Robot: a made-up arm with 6 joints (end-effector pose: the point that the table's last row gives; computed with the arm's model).
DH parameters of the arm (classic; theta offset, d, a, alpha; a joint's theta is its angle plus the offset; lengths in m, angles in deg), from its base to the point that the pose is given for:
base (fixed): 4.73 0 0.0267 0
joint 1: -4.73 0.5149 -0.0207 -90
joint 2: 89.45 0 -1.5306 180
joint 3: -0.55 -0.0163 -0.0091 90
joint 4: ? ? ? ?
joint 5: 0 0.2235 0.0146 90
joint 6: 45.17 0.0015 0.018 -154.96
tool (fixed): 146.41 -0.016 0 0
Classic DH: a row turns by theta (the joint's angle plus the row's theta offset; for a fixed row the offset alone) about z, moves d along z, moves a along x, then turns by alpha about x.
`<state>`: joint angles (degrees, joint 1 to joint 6).
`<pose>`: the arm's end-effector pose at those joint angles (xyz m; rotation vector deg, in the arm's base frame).
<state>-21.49 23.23 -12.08 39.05 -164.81 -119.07</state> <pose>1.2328 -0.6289 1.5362 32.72 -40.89 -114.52</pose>
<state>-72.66 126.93 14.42 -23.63 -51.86 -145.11</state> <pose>0.1077 -0.8228 -1.1366 -4.93 108.63 119.13</pose>
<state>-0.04 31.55 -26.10 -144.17 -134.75 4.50</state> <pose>1.1297 0.1995 1.0417 -51.63 -8.56 -51.78</pose>
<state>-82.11 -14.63 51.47 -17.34 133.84 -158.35</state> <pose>-0.1451 -0.0278 2.7496 -34.88 116.20 128.72</pose>
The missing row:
joint 4: 0 -0.8538 0.0215 -90
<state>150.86 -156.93 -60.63 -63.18 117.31 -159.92</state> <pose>0.4936 -0.2044 -0.0209 54.24 95.80 77.26</pose>
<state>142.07 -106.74 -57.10 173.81 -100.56 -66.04</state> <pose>0.6532 -0.7724 0.7120 74.23 -34.77 100.04</pose>
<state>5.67 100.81 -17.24 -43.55 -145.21 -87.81</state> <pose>1.0063 -0.0391 -0.4508 5.14 -1.04 156.24</pose>
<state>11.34 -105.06 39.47 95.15 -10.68 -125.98</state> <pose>-2.2304 -0.4447 0.4127 -49.01 -79.19 136.39</pose>
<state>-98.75 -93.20 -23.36 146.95 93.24 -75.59</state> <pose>0.4072 1.3478 1.2949 44.62 82.19 -25.41</pose>
